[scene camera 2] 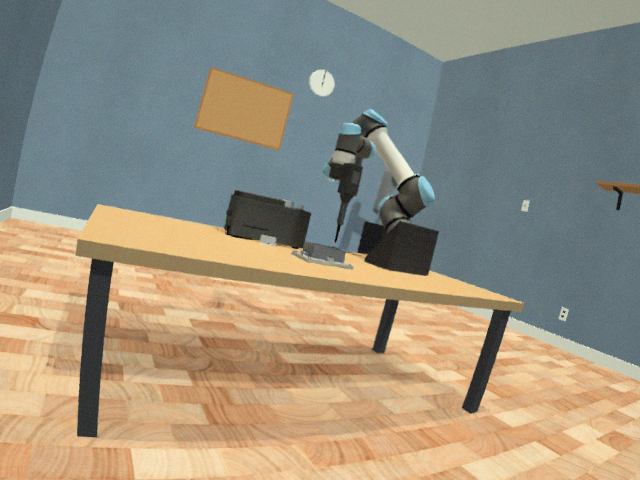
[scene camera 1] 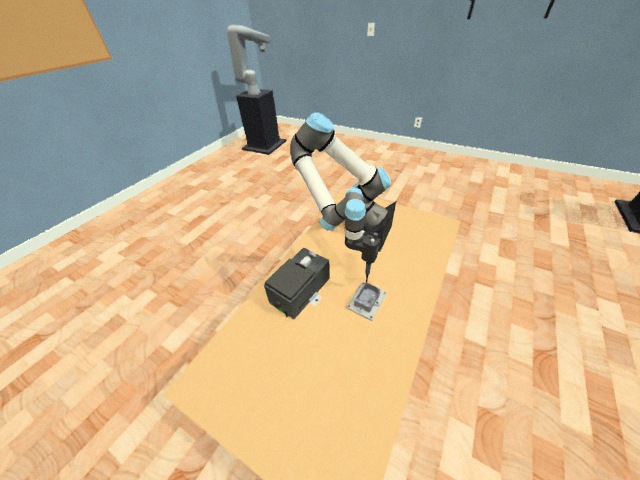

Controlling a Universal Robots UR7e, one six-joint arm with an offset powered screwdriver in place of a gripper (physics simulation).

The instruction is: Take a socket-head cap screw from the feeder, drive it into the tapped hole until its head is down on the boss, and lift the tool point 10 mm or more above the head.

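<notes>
There's a black screw feeder [scene camera 1: 293,308] that I can see.
</notes>
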